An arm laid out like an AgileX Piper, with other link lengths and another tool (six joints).
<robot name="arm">
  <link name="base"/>
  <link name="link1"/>
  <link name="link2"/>
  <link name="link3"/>
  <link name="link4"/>
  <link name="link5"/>
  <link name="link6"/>
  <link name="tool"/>
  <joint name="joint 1" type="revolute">
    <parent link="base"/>
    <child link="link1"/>
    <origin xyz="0 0 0.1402" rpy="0 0 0"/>
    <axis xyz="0 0 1"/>
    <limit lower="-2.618" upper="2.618"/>
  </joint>
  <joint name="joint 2" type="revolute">
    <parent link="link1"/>
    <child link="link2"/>
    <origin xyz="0 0 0" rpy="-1.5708 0 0"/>
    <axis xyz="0 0 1"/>
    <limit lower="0" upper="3.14"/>
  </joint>
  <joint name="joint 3" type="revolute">
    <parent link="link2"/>
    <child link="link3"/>
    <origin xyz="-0.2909 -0.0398 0" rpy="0 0 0"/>
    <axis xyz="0 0 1"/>
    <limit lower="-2.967" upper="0"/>
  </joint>
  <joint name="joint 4" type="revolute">
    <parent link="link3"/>
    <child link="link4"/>
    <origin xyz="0.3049 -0.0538 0" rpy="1.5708 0 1.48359"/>
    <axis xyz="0 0 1"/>
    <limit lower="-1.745" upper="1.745"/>
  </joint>
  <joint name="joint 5" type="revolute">
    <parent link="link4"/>
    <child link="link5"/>
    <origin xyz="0 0 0" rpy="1.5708 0 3.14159"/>
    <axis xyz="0 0 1"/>
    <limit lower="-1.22" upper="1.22"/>
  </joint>
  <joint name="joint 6" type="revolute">
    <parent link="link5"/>
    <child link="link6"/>
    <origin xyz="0 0.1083 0" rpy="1.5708 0 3.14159"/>
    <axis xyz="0 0 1"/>
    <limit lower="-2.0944" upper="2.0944"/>
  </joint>
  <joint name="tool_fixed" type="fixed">
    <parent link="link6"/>
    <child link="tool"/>
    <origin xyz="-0.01 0.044 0.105" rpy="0.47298 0 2.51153"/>
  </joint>
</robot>
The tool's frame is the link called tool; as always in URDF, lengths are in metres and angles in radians.
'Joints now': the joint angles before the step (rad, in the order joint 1, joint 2, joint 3, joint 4, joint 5, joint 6). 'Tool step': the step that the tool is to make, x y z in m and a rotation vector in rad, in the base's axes. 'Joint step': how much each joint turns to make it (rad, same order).
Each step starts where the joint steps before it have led.
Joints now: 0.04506 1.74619 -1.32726 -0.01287 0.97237 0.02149
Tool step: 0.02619 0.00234 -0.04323 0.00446 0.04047 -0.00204
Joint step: 0.00000 0.15265 -0.07168 0.00659 -0.04074 0.00001
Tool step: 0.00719 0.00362 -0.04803 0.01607 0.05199 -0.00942
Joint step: -0.00001 0.11444 -0.01233 0.02068 -0.05089 -0.00003
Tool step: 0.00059 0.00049 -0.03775 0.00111 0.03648 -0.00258
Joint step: 0.00001 0.08119 0.00000 0.00369 -0.04480 0.00003
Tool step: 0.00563 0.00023 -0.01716 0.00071 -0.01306 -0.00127
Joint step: 0.00001 0.03923 -0.00003 0.00083 -0.05229 0.00001
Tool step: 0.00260 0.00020 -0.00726 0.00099 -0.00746 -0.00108
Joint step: -0.00001 0.01677 0.00005 0.00118 -0.02432 -0.00002
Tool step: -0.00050 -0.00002 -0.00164 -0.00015 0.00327 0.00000
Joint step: 0.00001 0.00329 0.00000 0.00000 -0.00001 0.00001
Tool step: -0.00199 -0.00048 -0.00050 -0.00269 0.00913 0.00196
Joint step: 0.00000 0.00001 -0.00005 -0.00300 0.00928 0.00001
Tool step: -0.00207 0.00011 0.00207 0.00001 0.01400 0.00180
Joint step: -0.00001 -0.00206 -0.00640 0.00086 0.02248 -0.00204
